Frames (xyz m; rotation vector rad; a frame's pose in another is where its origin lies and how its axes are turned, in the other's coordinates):
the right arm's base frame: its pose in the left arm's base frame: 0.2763 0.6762 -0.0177 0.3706 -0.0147 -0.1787
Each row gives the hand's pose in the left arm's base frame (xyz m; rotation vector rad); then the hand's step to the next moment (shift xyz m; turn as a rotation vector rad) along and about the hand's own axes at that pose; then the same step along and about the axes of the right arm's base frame.
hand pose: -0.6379 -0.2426 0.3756 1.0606 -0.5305 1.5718
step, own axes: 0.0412 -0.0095 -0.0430 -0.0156 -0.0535 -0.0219
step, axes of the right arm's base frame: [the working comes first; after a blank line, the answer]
step, axes of the left arm's base frame: -0.0055 0.0589 0.0116 0.0423 0.0244 -0.0347

-0.0160 0.0573 -0.0101 0.0379 0.0171 -0.0431
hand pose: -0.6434 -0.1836 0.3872 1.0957 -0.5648 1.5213
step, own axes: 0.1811 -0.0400 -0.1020 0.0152 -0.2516 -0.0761
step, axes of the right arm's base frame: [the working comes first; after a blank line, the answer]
step, axes of the left arm's base frame: 0.0136 0.1849 0.1022 0.2125 0.1367 -0.0741

-0.0211 0.2087 0.0282 0.1864 0.1348 -0.1281
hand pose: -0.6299 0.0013 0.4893 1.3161 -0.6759 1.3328
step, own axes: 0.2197 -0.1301 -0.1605 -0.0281 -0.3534 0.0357
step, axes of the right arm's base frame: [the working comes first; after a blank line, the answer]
step, axes of the left arm's base frame: 0.1158 0.2450 0.1323 0.3329 0.0457 -0.1184

0.0683 0.2922 0.0300 0.3218 0.0560 -0.1424
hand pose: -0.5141 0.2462 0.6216 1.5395 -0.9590 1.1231
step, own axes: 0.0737 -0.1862 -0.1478 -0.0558 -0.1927 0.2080
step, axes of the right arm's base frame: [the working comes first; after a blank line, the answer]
step, axes of the left arm's base frame: 0.1652 0.1816 0.0409 0.2089 -0.1565 -0.1240

0.1298 0.2095 -0.0348 0.2355 -0.1525 -0.0692
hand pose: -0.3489 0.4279 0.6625 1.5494 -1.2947 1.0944
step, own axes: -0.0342 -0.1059 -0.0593 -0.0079 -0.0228 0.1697
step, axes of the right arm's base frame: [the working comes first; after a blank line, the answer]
step, axes of the left arm's base frame: 0.0948 0.0802 -0.0219 0.0410 -0.1562 -0.0574

0.0796 0.0818 -0.0536 0.0690 -0.1569 0.0006
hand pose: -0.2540 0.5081 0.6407 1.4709 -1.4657 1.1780
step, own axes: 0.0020 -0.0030 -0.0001 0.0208 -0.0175 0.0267
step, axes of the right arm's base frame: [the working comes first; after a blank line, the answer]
step, axes of the left arm's base frame: 0.0028 -0.0003 0.0022 0.0187 -0.0305 0.0132

0.0028 0.0010 0.0021 0.0235 -0.0200 0.0224
